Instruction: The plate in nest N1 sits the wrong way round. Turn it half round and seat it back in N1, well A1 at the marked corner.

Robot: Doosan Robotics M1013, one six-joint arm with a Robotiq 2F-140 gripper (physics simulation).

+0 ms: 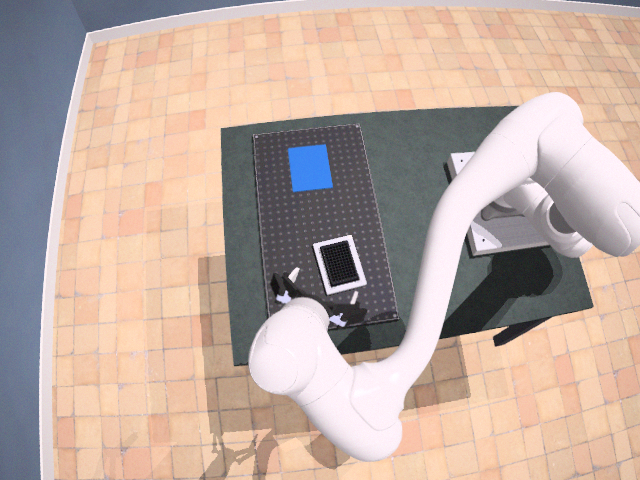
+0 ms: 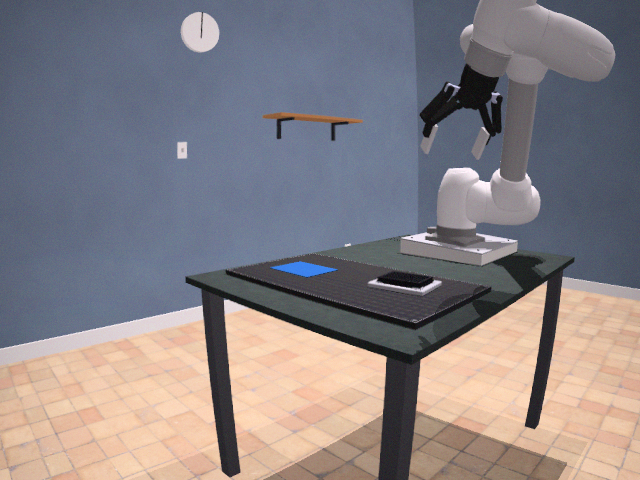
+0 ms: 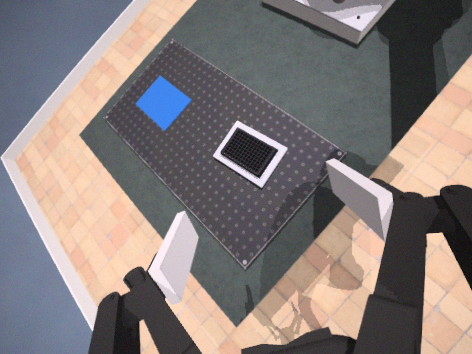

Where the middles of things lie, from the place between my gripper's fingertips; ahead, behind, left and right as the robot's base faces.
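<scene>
The blue rectangle (image 1: 309, 165) is 520 mm to the right of my hand and 20 mm behind it, and it sits 350 mm below. Then there's the white nest (image 3: 275, 161), which is 70 mm behind my hand, 170 mm to the right of it and 340 mm below it. The black well plate (image 1: 338, 259) is 70 mm behind my hand as well, 170 mm to the right, and 330 mm below.
</scene>
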